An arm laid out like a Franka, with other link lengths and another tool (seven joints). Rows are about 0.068 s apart.
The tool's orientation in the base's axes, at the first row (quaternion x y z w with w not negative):
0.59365 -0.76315 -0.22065 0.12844
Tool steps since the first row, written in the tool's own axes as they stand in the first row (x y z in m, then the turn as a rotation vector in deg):
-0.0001 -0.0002 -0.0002 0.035 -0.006 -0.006
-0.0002 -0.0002 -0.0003 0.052 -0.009 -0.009
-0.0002 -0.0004 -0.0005 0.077 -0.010 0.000
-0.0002 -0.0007 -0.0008 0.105 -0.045 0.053
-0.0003 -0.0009 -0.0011 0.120 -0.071 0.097
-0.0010 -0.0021 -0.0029 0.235 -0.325 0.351
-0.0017 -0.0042 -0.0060 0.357 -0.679 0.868
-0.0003 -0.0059 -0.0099 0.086 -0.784 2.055
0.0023 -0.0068 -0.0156 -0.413 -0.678 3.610
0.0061 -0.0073 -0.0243 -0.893 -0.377 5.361
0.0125 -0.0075 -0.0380 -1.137 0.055 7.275
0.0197 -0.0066 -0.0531 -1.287 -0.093 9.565
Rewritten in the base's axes. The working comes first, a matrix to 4 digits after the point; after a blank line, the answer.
The tool's axes in the first row as the columns of a matrix, in the base's axes (used below as rounded here):
-0.2622 -0.8494 -0.4580
-0.9628 0.1978 0.1843
-0.0659 0.4893 -0.8696

0.0003 0.0000 0.0001 -0.001 -0.036 0.000
0.0004 0.0001 0.0002 -0.002 -0.054 0.000
0.0006 0.0000 0.0003 -0.012 -0.076 -0.010
0.0010 -0.0001 0.0004 -0.014 -0.100 -0.075
0.0013 -0.0001 0.0005 -0.016 -0.112 -0.127
0.0034 0.0000 0.0016 0.054 -0.226 -0.480
0.0068 -0.0003 0.0033 0.086 -0.318 -1.111
0.0096 -0.0027 0.0057 -0.298 0.141 -2.176
0.0123 -0.0064 0.0101 -0.969 0.929 -3.444
0.0157 -0.0118 0.0172 -1.901 1.773 -4.788
0.0205 -0.0205 0.0286 -3.081 2.446 -6.225
0.0248 -0.0301 0.0416 -3.964 2.984 -8.278

